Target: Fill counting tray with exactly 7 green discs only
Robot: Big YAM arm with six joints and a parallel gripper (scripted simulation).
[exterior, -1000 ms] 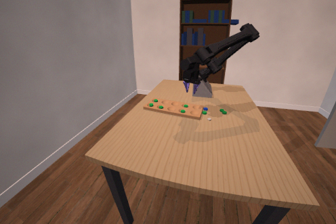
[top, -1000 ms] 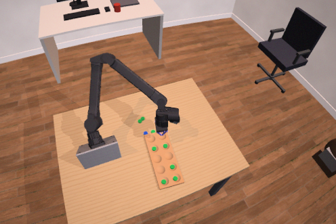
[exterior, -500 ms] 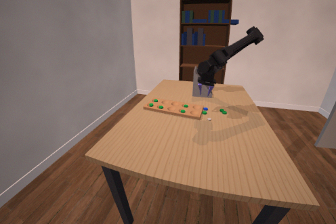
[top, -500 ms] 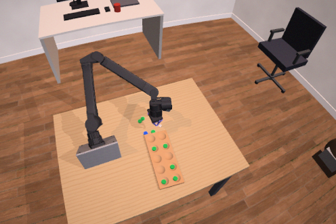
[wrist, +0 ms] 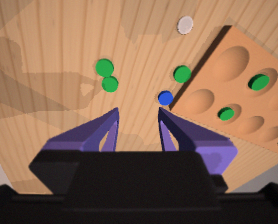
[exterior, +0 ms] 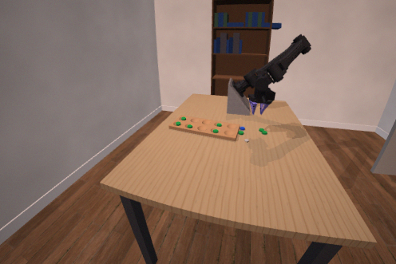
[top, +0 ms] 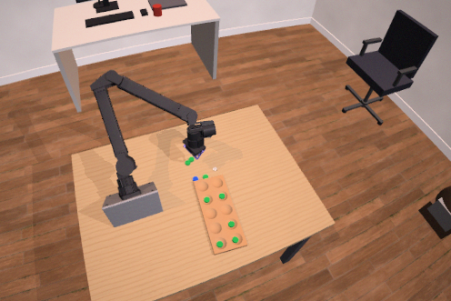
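Right now my hand is 28 cm to the left of the wooden counting tray, 11 cm above it and 2 cm past it. From my hand the other things lie so: blue disc: 11 cm below, 6 cm to the right, 3 cm behind; then white piece: 12 cm below, 9 cm ahead, 5 cm to the right.
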